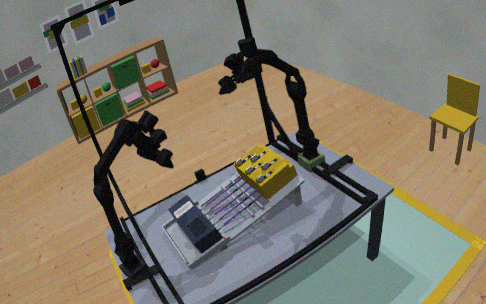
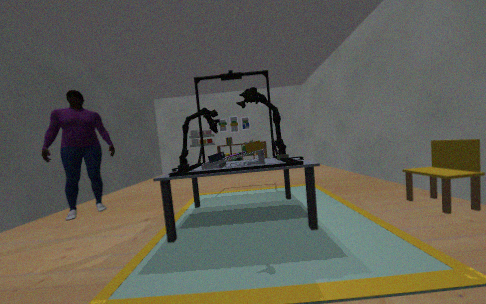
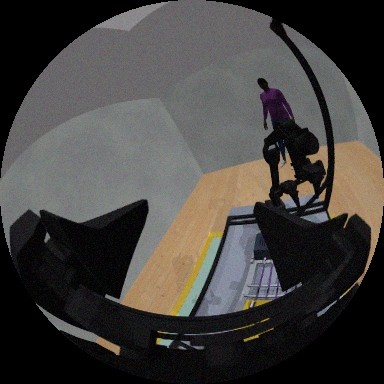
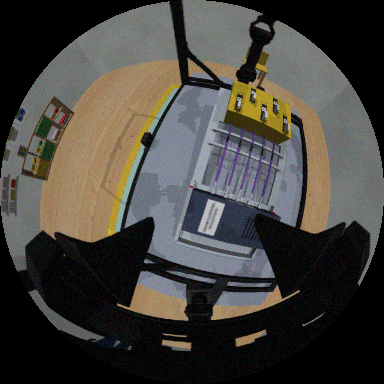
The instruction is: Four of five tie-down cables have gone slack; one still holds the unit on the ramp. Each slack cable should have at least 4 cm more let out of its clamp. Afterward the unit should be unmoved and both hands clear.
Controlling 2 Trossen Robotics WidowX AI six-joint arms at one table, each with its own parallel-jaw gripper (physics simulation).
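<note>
The dark navy unit (image 1: 197,227) (image 4: 232,225) with a white label sits at the low end of the light grey ramp (image 1: 177,246) (image 4: 204,160). Purple cables (image 4: 221,162) run from its upper side to the yellow block (image 1: 275,177) (image 4: 255,125) at the high end. Several small clamps (image 4: 239,102) sit on the block's top. Which cables are slack cannot be told. My left gripper (image 1: 226,86) (image 2: 241,103) (image 3: 203,206) is open and empty, high above and behind the block. My right gripper (image 1: 167,159) (image 2: 215,127) (image 4: 205,221) is open and empty, above the unit's end of the ramp, not touching it.
Black frame rails run along the table (image 1: 320,230) edges, and black uprights stand behind the arms. A small black block (image 1: 200,174) is at the table's back edge. A yellow chair (image 1: 454,118) (image 2: 445,172), a shelf unit and a standing person (image 2: 80,127) (image 3: 275,102) are away from the table.
</note>
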